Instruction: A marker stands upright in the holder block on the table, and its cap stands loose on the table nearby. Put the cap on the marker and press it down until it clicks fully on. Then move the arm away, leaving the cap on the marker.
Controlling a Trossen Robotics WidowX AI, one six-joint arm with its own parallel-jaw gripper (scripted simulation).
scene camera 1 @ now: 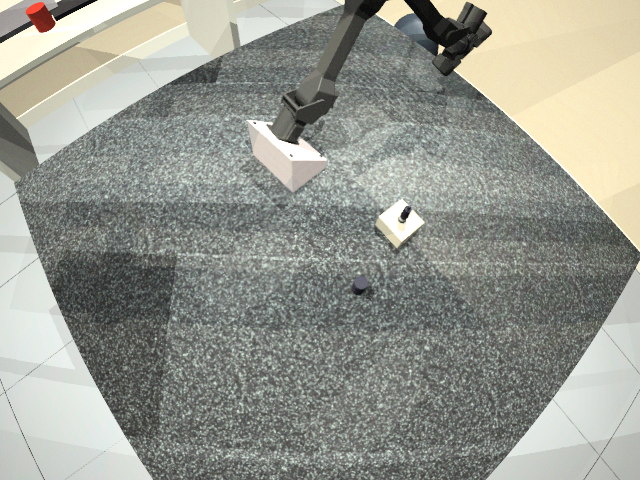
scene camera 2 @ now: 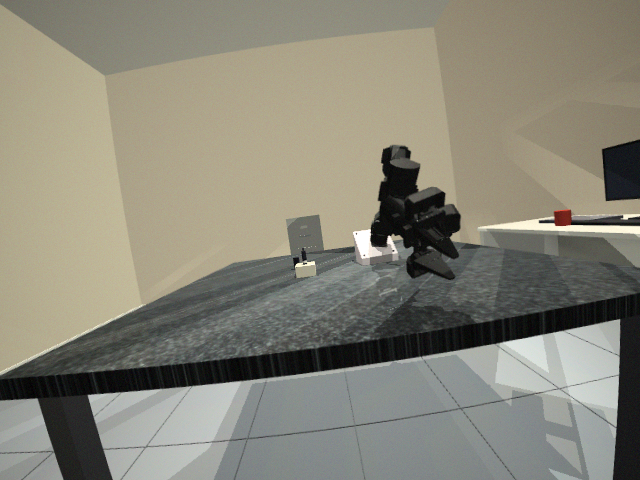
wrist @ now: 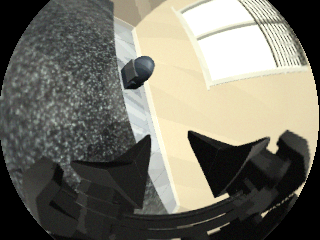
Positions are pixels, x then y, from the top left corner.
Labels:
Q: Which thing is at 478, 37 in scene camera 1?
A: My gripper.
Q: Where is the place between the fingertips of my gripper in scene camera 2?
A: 454, 268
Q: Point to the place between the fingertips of my gripper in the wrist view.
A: At 169, 135

